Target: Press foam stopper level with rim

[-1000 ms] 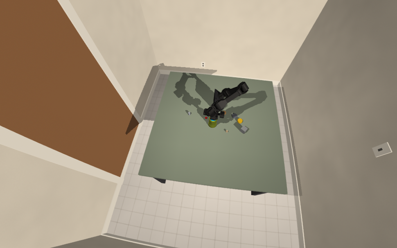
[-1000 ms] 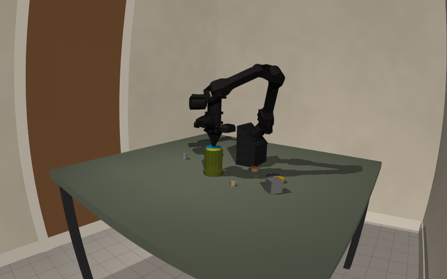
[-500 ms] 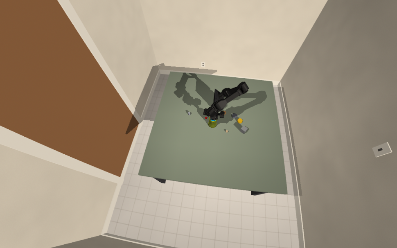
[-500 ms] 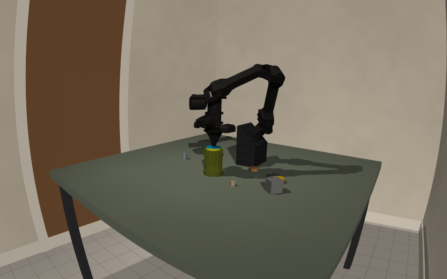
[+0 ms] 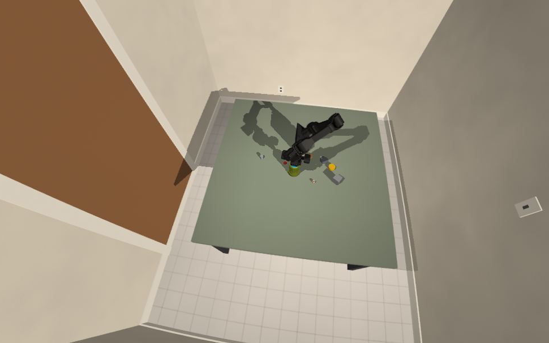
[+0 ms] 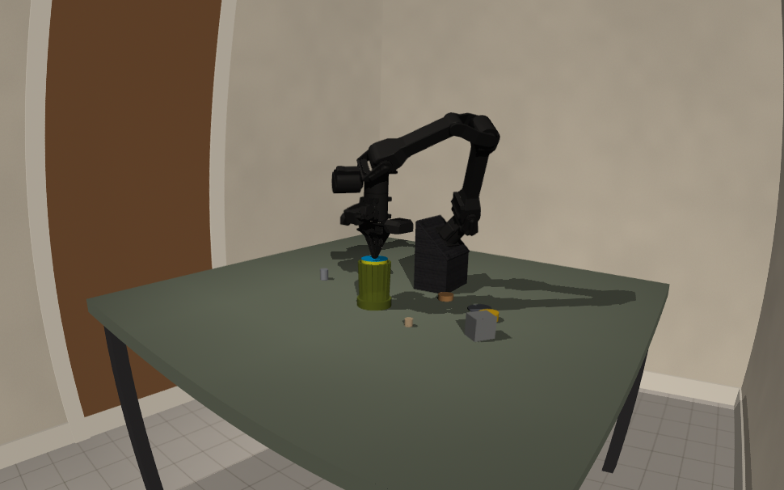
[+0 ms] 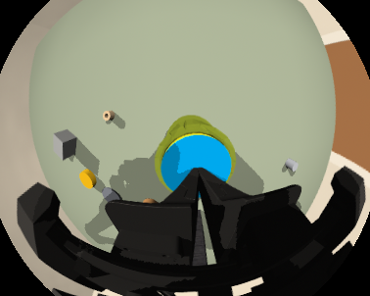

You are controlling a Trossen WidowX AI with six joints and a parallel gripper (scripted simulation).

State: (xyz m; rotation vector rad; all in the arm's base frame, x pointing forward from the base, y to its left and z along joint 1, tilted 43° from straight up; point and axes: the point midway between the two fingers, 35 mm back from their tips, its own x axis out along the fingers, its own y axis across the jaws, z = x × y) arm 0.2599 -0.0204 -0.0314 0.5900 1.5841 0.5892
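My gripper is now 50 mm above the blue foam stopper. From my hand the other things lie so: brown disc (150 mm below, 150 mm behind, 110 mm to the left); tan peg (150 mm to the left, 150 mm below, 60 mm ahead); red dot (150 mm below, 70 mm to the right, 60 mm behind).
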